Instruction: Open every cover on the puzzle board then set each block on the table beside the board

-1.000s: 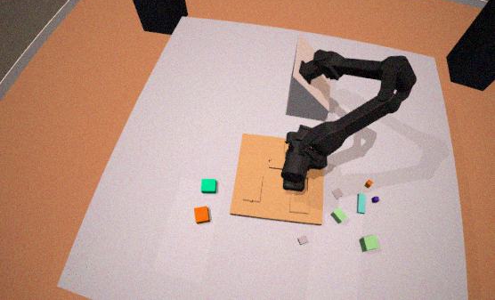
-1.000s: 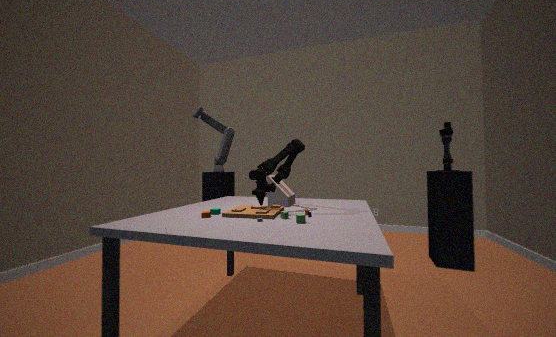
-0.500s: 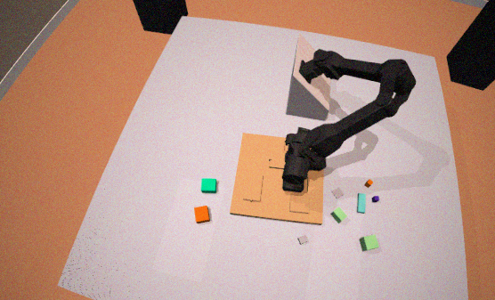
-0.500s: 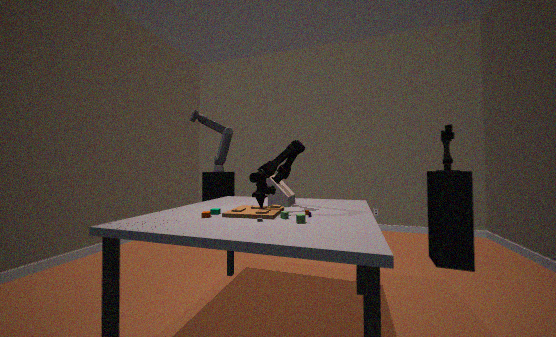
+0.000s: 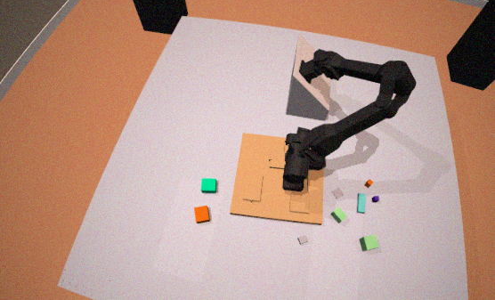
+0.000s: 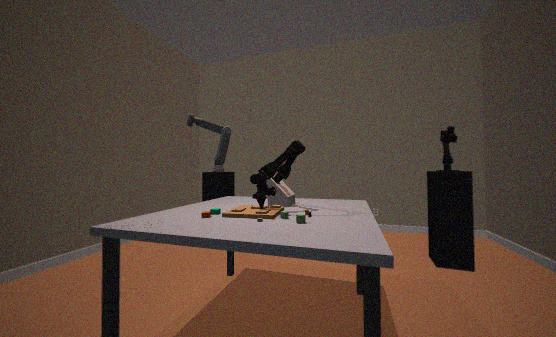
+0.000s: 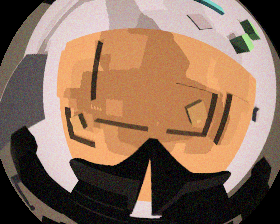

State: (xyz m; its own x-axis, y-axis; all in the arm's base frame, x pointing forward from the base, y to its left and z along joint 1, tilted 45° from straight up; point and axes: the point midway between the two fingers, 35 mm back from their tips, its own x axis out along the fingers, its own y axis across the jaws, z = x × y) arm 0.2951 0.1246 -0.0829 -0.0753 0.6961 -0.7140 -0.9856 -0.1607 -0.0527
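The tan puzzle board is 3 cm to the right of my gripper tip. Also, from my gripper tip: teal bar: 4 cm ahead, 26 cm to the left, 2 cm below; tiny orange cube: 3 cm behind, 27 cm to the left, 1 cm below; green block: 12 cm ahead, 25 cm to the right, 1 cm below.
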